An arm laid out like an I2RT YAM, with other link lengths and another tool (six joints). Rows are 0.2 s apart.
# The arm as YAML. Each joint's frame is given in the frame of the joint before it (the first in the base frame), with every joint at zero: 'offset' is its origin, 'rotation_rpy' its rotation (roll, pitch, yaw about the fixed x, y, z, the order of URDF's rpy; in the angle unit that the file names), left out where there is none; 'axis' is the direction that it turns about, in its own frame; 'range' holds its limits. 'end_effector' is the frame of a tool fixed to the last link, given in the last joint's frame.
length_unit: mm
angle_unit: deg
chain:
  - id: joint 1
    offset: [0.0, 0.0, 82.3]
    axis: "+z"
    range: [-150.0, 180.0]
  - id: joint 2
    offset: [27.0, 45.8, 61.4]
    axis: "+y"
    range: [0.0, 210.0]
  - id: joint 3
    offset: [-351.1, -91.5, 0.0]
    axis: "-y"
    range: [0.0, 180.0]
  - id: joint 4
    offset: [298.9, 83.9, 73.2]
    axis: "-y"
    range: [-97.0, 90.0]
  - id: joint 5
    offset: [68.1, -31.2, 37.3]
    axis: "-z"
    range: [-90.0, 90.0]
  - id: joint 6
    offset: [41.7, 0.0, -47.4]
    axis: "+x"
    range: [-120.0, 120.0]
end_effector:
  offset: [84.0, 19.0, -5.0]
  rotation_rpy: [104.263, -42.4, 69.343]
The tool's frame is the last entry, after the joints.
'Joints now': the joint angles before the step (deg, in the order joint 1, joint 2, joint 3, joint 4, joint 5, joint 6). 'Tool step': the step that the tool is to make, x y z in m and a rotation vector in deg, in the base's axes. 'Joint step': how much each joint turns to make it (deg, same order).
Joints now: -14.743, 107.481, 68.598, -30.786, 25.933, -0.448
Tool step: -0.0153, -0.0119, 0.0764, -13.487, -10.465, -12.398
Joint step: 1.948, -8.379, -0.010, -0.743, 15.563, 10.450
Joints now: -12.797, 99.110, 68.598, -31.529, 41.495, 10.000
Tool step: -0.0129, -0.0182, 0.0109, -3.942, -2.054, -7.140
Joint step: -1.352, -0.727, -0.007, -1.292, 5.663, 4.987
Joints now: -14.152, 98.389, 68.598, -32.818, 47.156, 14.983
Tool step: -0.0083, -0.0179, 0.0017, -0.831, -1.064, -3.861
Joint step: -2.251, -0.003, -0.003, -0.066, 1.203, 1.771
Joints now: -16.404, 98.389, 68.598, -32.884, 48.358, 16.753
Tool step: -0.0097, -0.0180, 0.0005, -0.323, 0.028, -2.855
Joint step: -2.509, -0.005, 0.002, -0.120, 0.440, 0.246
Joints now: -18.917, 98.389, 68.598, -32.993, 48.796, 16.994
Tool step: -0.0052, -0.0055, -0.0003, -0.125, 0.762, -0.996
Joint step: -0.807, 0.008, 0.001, -0.672, 0.415, 0.002
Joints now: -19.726, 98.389, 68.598, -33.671, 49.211, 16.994
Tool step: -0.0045, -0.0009, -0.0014, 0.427, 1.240, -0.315
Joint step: -0.306, -0.004, 0.000, -1.315, 0.022, -0.001
